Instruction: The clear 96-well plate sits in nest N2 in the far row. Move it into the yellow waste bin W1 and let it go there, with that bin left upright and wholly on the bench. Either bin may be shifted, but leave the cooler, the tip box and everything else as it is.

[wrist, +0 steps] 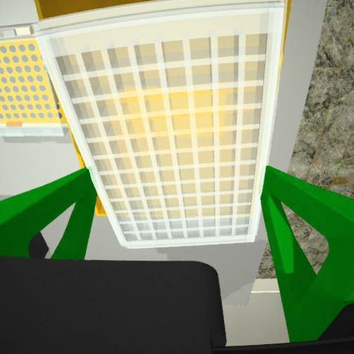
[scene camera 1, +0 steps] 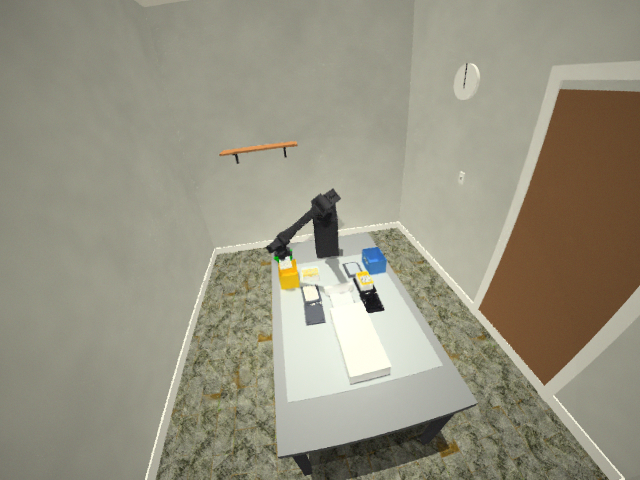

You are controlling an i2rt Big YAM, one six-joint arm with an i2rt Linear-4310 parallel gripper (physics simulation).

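Frame: origin at the arm's base, x ahead, y left, z up, level; metres.
Where they show: gripper, fingertip midpoint: [scene camera 1: 285,262].
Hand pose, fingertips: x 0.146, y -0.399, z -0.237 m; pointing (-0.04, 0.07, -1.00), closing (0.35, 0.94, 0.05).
Note:
Each offset is from my fingertips to the top centre of the thing. "pt": to the spot under its first point.
The clear 96-well plate {0.011 m ahead, 0.003 m right, 0.012 m up} [scene camera 1: 285,264] [wrist: 175,130] is held between the green fingers of my gripper [scene camera 1: 283,256] [wrist: 178,176], which is shut on its two long sides. The plate is over the yellow bin W1 {0.007 m ahead, 0.008 m left, 0.050 m down} [scene camera 1: 290,277] [wrist: 100,207], whose yellow shows through it and past its edges in the wrist view. The bin stands upright on the bench at its left edge. How far the plate's underside is above the rim or inside it, I cannot tell; the plate hides most of the bin's opening in the wrist view.
A yellow tip box {pt 0.094 m ahead, 0.143 m left, 0.103 m down} [scene camera 1: 310,273] [wrist: 22,82] stands right beside the bin. Dark nests {pt 0.402 m ahead, 0.013 m left, 0.158 m down} [scene camera 1: 314,314] lie nearer the camera, one with a pale plate {0.225 m ahead, 0.076 m left, 0.143 m down} [scene camera 1: 310,293]. A blue bin {0.217 m ahead, 0.622 m left, 0.050 m down} [scene camera 1: 374,260], a yellow-topped box {0.346 m ahead, 0.437 m left, 0.093 m down} [scene camera 1: 364,280] and a long white block [scene camera 1: 360,343] are farther right.

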